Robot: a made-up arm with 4 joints.
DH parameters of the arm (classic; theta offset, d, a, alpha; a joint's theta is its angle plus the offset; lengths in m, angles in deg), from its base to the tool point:
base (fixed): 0 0.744 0.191 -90
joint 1: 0 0.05 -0.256 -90
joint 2: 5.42 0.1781 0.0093 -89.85
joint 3: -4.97 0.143 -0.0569 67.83
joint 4: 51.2 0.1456 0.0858 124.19
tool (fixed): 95.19 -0.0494 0 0
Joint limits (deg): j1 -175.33..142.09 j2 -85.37..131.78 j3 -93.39..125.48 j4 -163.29..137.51
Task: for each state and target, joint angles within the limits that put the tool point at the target. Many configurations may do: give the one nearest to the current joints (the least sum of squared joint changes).
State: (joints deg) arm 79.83 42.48 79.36 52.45
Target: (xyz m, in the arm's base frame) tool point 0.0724 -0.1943 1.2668
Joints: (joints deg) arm 113.98 51.08 80.30 49.07
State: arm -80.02 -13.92 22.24 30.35
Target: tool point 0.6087 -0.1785 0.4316
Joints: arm -98.43 6.49 28.04 76.86
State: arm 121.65 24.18 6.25 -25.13
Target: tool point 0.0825 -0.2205 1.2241
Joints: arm 115.71 10.80 7.25 17.07
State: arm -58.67 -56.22 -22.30 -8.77
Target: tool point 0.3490 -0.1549 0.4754
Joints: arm -42.70 -54.76 -13.66 -24.48
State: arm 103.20 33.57 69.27 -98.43
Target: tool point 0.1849 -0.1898 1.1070
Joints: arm 132.20 43.80 64.33 -107.37
